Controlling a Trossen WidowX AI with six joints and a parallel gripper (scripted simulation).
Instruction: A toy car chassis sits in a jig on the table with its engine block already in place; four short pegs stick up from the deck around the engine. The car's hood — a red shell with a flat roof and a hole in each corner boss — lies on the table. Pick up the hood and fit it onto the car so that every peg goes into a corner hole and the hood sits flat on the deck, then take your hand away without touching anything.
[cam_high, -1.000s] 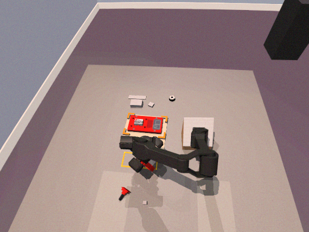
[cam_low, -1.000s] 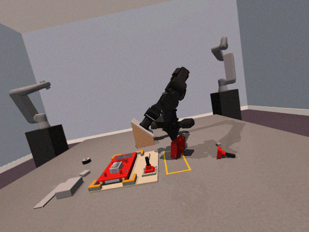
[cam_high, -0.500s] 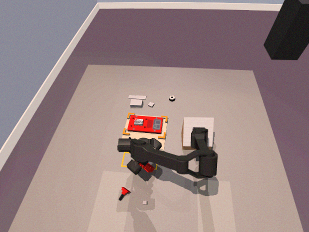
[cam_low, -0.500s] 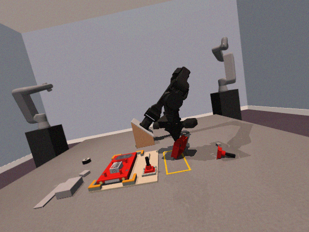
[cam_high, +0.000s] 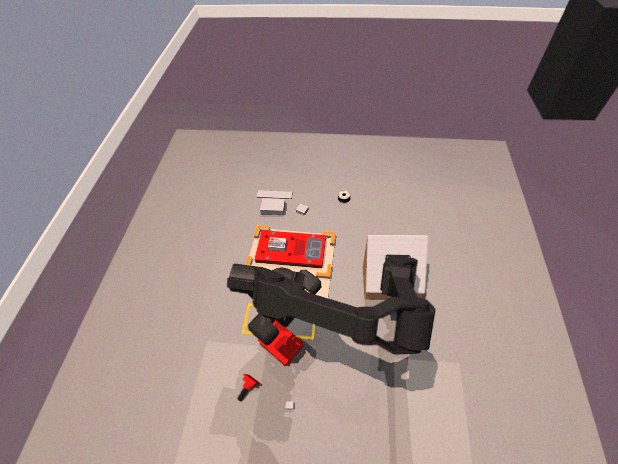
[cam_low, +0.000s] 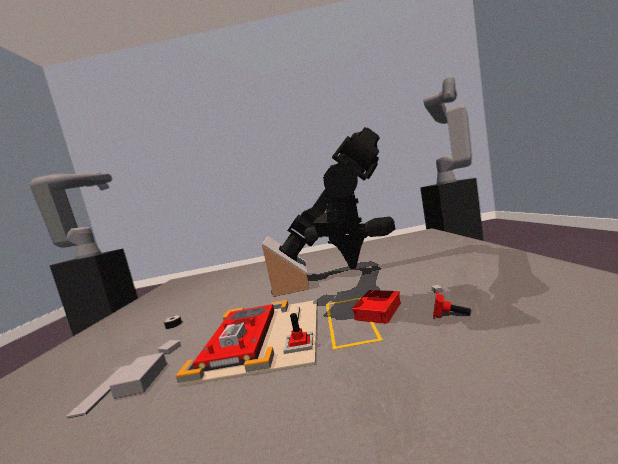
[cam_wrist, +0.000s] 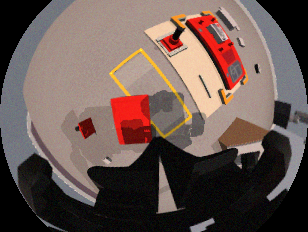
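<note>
Now: the hood 30 mm ahead of my gripper tip, 30 mm to the left of it and 80 mm below it. Also, from my gripper tip: grey engine block: 60 mm ahead, 260 mm to the right, 70 mm below.
</note>
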